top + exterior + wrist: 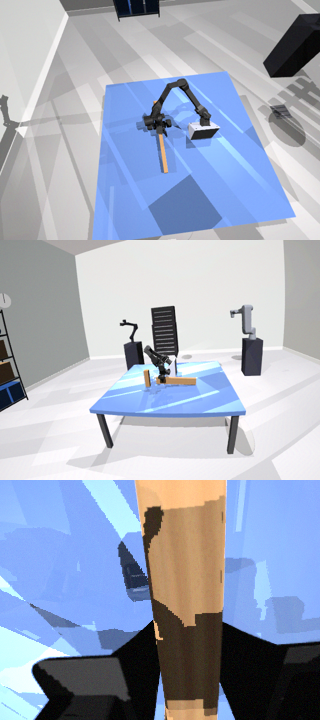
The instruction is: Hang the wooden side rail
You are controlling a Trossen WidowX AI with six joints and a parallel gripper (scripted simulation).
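Now: gripper tip 2 cm short of the headboard post, 16 cm to the left of it and 5 cm below it.
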